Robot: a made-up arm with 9 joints.
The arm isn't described. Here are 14 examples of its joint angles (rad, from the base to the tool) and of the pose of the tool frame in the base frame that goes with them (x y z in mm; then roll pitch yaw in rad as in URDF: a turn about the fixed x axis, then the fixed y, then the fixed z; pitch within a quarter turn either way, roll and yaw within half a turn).
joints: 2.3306 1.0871 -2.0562 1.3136 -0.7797 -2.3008 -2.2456 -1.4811 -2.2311
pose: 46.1 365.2 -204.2 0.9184 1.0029 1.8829
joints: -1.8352 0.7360 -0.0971 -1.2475 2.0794 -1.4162 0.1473 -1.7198 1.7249
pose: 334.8 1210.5 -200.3 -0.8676 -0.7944 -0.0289
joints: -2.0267 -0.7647 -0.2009 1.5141 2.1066 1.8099 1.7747 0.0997 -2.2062
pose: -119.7 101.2 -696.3 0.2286 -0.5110 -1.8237
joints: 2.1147 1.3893 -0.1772 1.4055 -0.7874 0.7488 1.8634 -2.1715 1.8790
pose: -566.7 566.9 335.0 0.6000 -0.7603 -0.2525
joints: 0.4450 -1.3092 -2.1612 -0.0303 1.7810 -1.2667 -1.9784 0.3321 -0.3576
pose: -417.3 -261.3 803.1 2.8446 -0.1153 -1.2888
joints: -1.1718 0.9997 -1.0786 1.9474 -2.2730 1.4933 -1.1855 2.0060 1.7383
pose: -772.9 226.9 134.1 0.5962 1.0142 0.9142
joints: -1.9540 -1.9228 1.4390 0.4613 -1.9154 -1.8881 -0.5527 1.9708 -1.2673
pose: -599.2 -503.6 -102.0 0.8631 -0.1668 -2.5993
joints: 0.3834 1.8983 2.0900 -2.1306 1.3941 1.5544 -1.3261 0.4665 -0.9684
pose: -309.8 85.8 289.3 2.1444 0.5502 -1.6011
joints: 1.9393 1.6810 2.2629 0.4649 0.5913 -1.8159 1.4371 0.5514 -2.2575
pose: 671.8 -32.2 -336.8 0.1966 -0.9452 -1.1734
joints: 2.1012 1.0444 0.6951 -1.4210 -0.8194 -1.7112 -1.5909 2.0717 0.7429
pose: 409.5 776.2 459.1 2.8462 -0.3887 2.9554
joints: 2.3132 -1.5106 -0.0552 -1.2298 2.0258 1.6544 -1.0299 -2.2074 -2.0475
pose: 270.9 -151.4 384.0 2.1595 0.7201 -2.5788
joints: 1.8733 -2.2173 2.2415 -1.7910 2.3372 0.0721 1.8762 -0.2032 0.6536
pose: 966.4 -678.9 -153.2 0.2015 -0.2879 -1.9279
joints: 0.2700 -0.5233 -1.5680 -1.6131 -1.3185 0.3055 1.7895 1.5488 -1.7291
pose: 830.0 336.2 -133.6 0.0732 0.0403 -2.9825
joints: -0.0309 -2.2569 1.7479 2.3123 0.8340 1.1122 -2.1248 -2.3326 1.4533
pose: 318.9 201.6 330.7 0.4684 -0.0017 -0.2782
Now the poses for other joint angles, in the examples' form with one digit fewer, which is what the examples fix.
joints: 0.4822 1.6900 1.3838 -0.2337 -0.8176 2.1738 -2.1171 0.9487 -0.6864
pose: -604 714 106 -1.654 -0.022 -2.754
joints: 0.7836 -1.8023 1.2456 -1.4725 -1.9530 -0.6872 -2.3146 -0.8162 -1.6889
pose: 193 -294 590 1.533 -0.934 1.726
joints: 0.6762 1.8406 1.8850 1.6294 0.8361 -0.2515 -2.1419 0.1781 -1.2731
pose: 267 306 654 0.242 -0.504 -0.401
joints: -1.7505 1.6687 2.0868 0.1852 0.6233 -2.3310 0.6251 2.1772 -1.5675
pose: -467 -217 -394 -1.633 -1.002 1.051
